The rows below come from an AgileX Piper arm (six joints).
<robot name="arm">
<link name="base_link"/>
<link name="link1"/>
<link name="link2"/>
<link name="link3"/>
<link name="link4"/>
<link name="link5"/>
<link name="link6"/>
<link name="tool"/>
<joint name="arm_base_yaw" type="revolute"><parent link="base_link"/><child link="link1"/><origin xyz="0.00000 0.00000 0.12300"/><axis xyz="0 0 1"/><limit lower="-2.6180" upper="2.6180"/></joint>
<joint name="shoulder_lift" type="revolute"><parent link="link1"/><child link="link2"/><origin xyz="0.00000 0.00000 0.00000" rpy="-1.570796 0.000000 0.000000"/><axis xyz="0 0 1"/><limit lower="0.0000" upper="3.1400"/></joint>
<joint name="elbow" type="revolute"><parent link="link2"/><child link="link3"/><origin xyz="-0.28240 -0.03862 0.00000"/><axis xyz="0 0 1"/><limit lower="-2.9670" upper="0.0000"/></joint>
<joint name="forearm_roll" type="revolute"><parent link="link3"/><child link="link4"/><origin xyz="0.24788 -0.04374 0.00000" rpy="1.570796 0.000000 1.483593"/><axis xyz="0 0 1"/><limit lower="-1.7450" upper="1.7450"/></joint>
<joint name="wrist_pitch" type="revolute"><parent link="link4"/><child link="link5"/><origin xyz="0.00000 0.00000 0.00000" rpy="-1.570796 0.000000 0.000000"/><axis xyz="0 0 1"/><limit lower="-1.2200" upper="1.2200"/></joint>
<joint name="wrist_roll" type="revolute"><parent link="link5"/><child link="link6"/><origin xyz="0.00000 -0.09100 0.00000" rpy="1.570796 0.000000 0.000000"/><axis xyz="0 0 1"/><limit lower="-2.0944" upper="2.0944"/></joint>
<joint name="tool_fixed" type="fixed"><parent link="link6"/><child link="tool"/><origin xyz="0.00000 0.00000 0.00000"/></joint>
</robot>
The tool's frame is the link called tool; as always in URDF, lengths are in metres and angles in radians.
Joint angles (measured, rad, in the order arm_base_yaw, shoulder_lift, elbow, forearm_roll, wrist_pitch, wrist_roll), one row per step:
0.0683, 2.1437, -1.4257, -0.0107, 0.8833, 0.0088
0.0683, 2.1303, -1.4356, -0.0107, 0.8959, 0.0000
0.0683, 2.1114, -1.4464, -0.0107, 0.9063, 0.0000
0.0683, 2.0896, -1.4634, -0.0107, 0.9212, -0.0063
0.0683, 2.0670, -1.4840, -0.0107, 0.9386, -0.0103
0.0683, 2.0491, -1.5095, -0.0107, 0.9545, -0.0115
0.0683, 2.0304, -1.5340, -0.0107, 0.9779, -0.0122
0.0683, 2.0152, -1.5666, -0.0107, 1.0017, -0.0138
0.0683, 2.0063, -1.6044, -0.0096, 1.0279, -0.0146
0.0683, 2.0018, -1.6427, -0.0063, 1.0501, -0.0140
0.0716, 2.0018, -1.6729, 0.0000, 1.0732, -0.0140
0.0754, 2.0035, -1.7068, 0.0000, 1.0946, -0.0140
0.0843, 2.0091, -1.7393, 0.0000, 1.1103, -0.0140
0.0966, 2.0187, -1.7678, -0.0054, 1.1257, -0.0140
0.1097, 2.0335, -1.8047, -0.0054, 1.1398, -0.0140
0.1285, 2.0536, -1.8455, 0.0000, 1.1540, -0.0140
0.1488, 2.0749, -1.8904, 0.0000, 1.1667, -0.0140
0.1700, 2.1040, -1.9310, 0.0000, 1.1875, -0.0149
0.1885, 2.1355, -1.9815, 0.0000, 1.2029, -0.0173
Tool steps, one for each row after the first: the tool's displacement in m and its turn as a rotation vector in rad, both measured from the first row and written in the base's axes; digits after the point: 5 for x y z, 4 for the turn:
0.00103, 0.00006, 0.00758, 0.0001, -0.0106, 0.0087
0.00223, 0.00014, 0.01767, 0.0013, -0.0299, 0.0086
0.00393, 0.00025, 0.03043, 0.0022, -0.0538, 0.0147
0.00563, 0.00035, 0.04446, 0.0033, -0.0795, 0.0185
0.00808, 0.00051, 0.05793, 0.0047, -0.1070, 0.0195
0.00913, 0.00057, 0.07151, 0.0056, -0.1267, 0.0200
0.01119, 0.00070, 0.08584, 0.0067, -0.1507, 0.0213
0.01379, 0.00095, 0.09901, 0.0087, -0.1711, 0.0214
0.01671, 0.00140, 0.11069, 0.0130, -0.1915, 0.0194
0.01848, 0.00342, 0.11834, 0.0196, -0.1982, 0.0204
0.02083, 0.00522, 0.12636, 0.0206, -0.2090, 0.0242
0.02357, 0.00927, 0.13250, 0.0223, -0.2200, 0.0331
0.02612, 0.01439, 0.13584, 0.0188, -0.2238, 0.0469
0.03008, 0.02053, 0.13924, 0.0208, -0.2316, 0.0598
0.03450, 0.02985, 0.14134, 0.0288, -0.2375, 0.0772
0.03918, 0.03966, 0.14400, 0.0323, -0.2481, 0.0974
0.04337, 0.05004, 0.14159, 0.0338, -0.2385, 0.1194
0.04895, 0.05968, 0.14079, 0.0360, -0.2419, 0.1401

